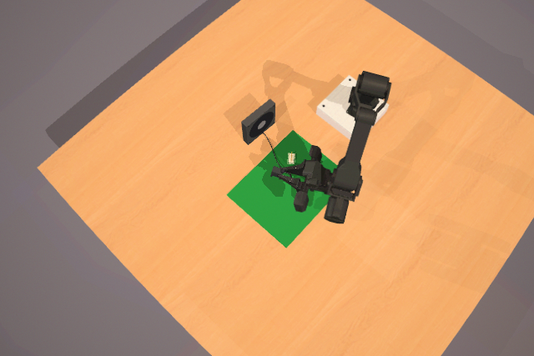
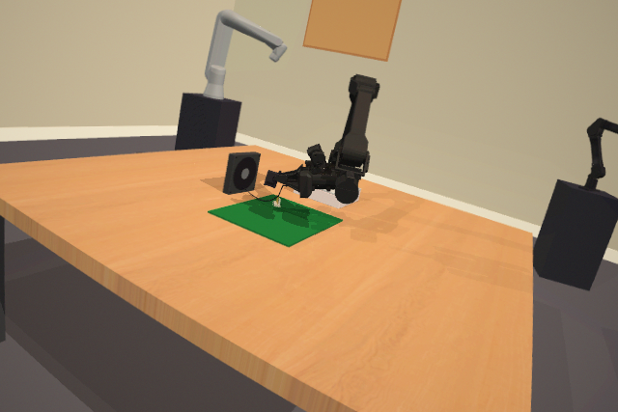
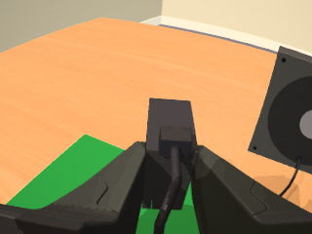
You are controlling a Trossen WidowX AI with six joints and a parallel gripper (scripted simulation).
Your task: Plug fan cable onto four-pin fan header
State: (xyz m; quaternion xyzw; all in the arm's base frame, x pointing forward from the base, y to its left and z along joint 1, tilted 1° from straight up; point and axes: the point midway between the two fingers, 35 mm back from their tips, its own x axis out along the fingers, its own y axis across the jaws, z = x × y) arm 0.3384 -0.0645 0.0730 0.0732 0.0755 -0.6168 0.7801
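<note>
Now: the green board 2 cm behind my gripper tip, 3 cm to the left of it and 12 cm below it. From my gripper tip the other things lie so: black fan: 13 cm behind, 14 cm to the right, 5 cm below; then dark plug: 1 cm to the right, 1 cm below; then white four-pin fan header: 10 cm behind, 1 cm to the right, 11 cm below.
</note>
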